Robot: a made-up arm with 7 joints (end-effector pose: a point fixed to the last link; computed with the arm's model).
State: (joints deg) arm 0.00 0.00 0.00 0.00 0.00 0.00 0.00
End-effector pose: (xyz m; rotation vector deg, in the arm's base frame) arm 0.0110 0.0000 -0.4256 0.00 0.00 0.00
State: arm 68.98 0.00 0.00 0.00 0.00 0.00 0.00
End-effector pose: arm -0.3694 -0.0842 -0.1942 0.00 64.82 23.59
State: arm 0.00 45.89 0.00 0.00 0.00 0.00 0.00
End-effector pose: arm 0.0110 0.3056 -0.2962 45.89 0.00 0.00
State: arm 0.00 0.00 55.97 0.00 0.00 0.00 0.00
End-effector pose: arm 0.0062 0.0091 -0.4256 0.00 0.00 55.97
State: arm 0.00 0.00 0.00 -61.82 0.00 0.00 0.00
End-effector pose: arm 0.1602 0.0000 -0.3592 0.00 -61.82 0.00
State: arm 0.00 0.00 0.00 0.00 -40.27 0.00 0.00
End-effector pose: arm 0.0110 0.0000 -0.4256 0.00 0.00 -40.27
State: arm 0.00 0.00 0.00 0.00 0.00 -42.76 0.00
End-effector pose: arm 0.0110 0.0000 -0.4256 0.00 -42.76 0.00
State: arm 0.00 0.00 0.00 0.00 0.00 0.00 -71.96
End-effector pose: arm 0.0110 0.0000 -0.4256 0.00 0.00 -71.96
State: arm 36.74 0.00 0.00 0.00 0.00 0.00 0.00
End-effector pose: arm -0.2304 -0.0249 -0.3571 0.00 34.52 12.57
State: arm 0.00 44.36 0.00 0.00 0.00 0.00 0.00
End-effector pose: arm 0.0110 0.2976 -0.3043 44.36 0.00 0.00
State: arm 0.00 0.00 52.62 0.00 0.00 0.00 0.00
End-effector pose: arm 0.0067 0.0087 -0.4256 0.00 0.00 52.62
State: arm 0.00 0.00 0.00 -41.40 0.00 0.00 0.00
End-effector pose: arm 0.1201 0.0000 -0.3988 0.00 -41.40 0.00
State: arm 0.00 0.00 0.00 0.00 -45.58 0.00 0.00
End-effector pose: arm 0.0110 0.0000 -0.4256 0.00 0.00 -45.58
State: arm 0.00 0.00 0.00 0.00 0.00 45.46 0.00
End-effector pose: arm 0.0110 0.0000 -0.4256 0.00 45.46 0.00
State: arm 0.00 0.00 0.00 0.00 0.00 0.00 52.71
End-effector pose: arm 0.0110 0.0000 -0.4256 0.00 0.00 52.71
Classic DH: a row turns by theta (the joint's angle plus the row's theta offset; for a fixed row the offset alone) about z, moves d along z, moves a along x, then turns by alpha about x. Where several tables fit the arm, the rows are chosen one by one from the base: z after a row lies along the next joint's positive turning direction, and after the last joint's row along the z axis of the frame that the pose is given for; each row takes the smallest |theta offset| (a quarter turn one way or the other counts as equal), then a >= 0, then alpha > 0; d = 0 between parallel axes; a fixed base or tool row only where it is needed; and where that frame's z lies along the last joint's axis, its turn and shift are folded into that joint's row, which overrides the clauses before.
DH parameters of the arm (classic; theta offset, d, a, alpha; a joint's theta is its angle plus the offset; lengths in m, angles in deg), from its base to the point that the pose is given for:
base (fixed): 0 0 0 -70
joint 1: 90 0 0 90
joint 2: 70 0 0 -90
joint 3: -90 -0.2678 0.0301 -90
joint 4: 0 0 -0.0191 90
joint 5: 0 -0.1578 0 -90
joint 6: 0 0 0 90
joint 7: 0 0 0 0

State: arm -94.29 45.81 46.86 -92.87 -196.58 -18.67 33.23
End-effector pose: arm 0.1810 0.1817 0.2183 145.89 -1.92 12.08
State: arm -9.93 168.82 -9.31 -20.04 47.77 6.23 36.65
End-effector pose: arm 0.0030 0.0904 0.4181 123.59 -104.85 8.22
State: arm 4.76 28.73 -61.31 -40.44 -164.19 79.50 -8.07
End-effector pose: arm 0.0223 0.1028 -0.4038 -103.94 32.20 86.75
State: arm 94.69 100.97 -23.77 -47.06 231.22 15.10 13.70
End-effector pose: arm -0.1234 0.3916 0.0237 40.78 -60.57 139.47
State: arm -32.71 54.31 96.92 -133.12 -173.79 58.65 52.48
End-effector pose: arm 0.0137 0.2335 0.0247 -105.80 -46.90 -68.06
